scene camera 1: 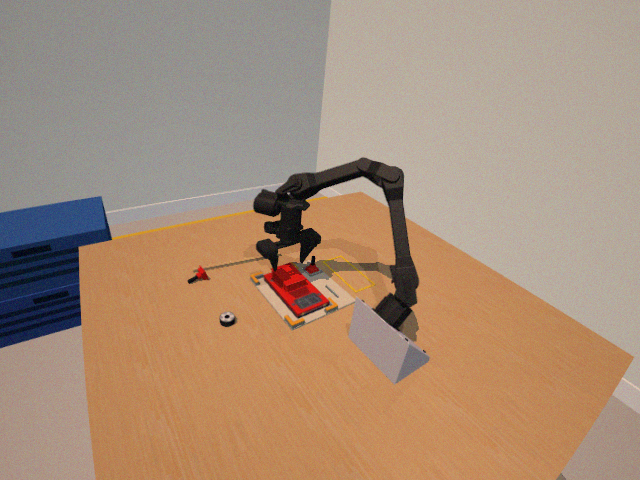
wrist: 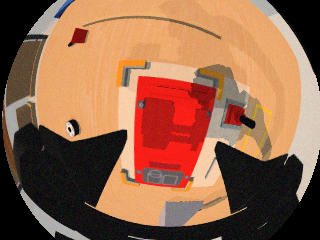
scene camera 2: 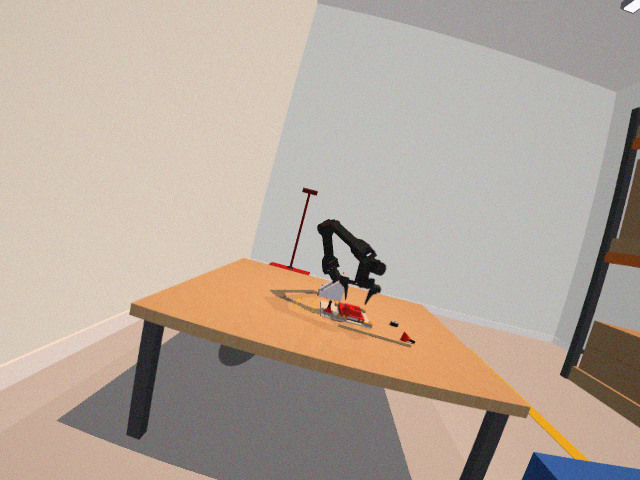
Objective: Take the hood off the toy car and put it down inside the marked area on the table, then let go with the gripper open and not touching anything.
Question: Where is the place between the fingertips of my gripper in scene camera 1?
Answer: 288,266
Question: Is my gripper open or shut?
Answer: Open.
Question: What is my gripper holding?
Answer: Nothing.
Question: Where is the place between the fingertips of my gripper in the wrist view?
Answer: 174,141
